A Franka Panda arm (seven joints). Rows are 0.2 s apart.
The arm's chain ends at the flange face. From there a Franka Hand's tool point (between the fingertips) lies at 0.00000 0.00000 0.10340 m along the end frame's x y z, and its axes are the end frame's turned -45 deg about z.
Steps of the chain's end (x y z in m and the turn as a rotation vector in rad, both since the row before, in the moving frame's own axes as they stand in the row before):
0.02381, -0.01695, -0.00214, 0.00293, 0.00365, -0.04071
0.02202, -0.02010, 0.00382, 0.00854, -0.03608, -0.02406
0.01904, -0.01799, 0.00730, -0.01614, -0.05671, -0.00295
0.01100, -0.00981, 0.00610, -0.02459, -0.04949, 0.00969
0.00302, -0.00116, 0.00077, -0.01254, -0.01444, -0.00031
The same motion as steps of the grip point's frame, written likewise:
0.02930, 0.00489, -0.00214, -0.00051, 0.00465, -0.04071
0.02773, -0.00188, 0.00375, 0.03155, -0.01947, -0.02406
0.02086, -0.00221, 0.00712, 0.02869, -0.05151, -0.00295
0.00931, -0.00100, 0.00594, 0.01761, -0.05238, 0.00969
0.00098, 0.00118, 0.00075, 0.00134, -0.01908, -0.00031

